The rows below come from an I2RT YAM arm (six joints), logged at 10 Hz.
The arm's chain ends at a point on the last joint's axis. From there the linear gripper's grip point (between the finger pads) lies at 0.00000 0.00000 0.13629 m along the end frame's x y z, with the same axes.
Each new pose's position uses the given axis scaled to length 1; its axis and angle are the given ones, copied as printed.
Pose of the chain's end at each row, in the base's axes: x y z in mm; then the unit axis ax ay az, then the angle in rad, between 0 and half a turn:
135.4 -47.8 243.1 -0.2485 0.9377 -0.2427 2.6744
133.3 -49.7 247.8 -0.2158 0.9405 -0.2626 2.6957
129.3 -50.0 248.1 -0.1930 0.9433 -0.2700 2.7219
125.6 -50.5 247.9 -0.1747 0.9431 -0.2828 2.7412
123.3 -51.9 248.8 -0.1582 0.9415 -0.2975 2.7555
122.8 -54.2 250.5 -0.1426 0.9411 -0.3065 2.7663
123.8 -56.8 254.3 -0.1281 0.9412 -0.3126 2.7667
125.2 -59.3 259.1 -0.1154 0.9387 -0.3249 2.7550
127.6 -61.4 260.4 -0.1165 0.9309 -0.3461 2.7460
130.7 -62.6 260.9 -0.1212 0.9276 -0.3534 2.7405
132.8 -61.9 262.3 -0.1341 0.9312 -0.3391 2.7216
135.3 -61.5 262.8 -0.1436 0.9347 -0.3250 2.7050
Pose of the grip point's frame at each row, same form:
208.5 -91.3 136.6 -0.2485 0.9377 -0.2427 2.6744
203.3 -101.0 142.7 -0.2158 0.9405 -0.2626 2.6957
195.3 -105.7 142.6 -0.1930 0.9433 -0.2700 2.7219
188.6 -111.0 143.3 -0.1747 0.9431 -0.2828 2.7412
184.0 -117.3 145.8 -0.1582 0.9415 -0.2975 2.7555
181.3 -123.0 148.4 -0.1426 0.9411 -0.3065 2.7663
181.3 -127.8 153.2 -0.1281 0.9412 -0.3126 2.7667
183.3 -133.4 160.6 -0.1154 0.9387 -0.3249 2.7550
187.1 -139.7 166.0 -0.1165 0.9309 -0.3461 2.7460
191.3 -142.0 168.1 -0.1212 0.9276 -0.3534 2.7405
196.4 -136.8 167.8 -0.1341 0.9312 -0.3391 2.7216
201.3 -132.2 166.7 -0.1436 0.9347 -0.3250 2.7050

